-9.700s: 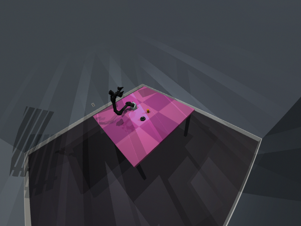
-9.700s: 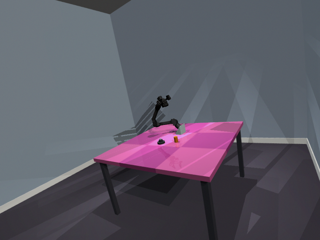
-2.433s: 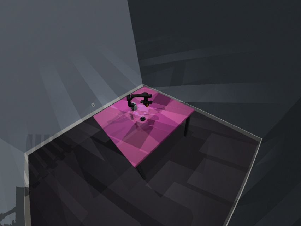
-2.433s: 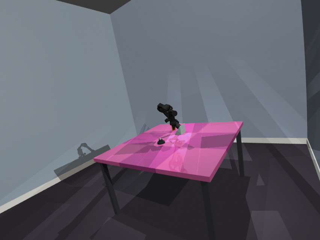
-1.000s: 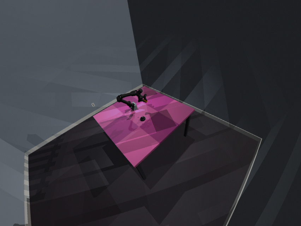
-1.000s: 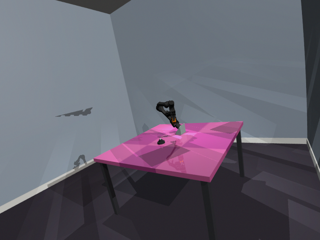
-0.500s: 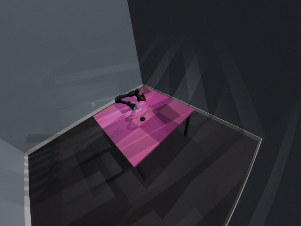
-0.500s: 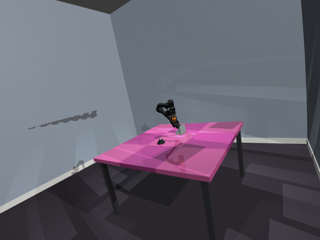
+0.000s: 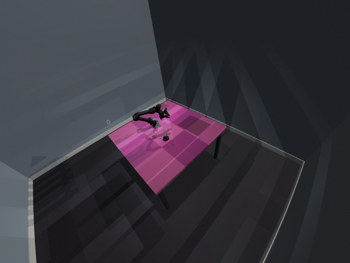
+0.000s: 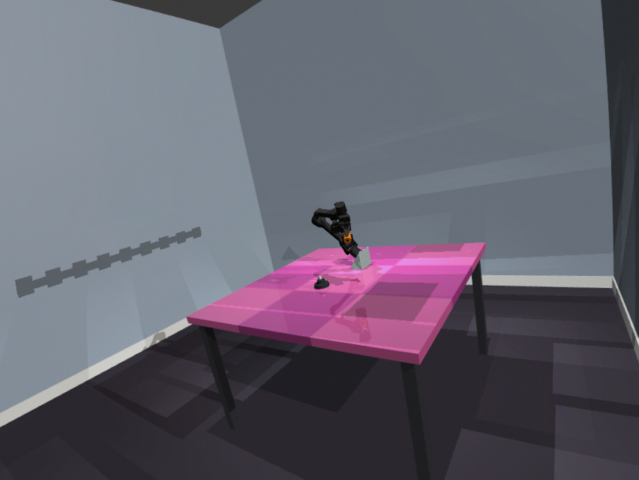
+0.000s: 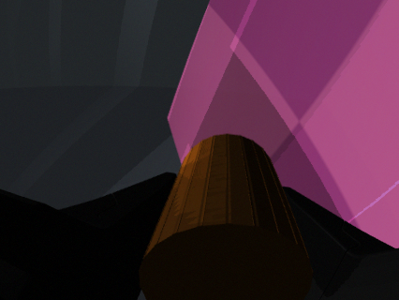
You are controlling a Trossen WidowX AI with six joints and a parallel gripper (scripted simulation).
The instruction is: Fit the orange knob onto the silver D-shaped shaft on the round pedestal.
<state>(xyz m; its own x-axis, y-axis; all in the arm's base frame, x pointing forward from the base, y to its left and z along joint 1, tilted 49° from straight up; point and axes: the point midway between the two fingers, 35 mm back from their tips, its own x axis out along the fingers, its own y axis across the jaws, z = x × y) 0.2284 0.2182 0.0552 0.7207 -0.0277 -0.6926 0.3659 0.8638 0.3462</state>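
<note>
The orange knob is 20 mm behind my gripper tip, 20 mm to the right of it and 20 mm above it. From my gripper tip the other things lie so: round black pedestal 90 mm ahead, 170 mm to the right, 210 mm below.
</note>
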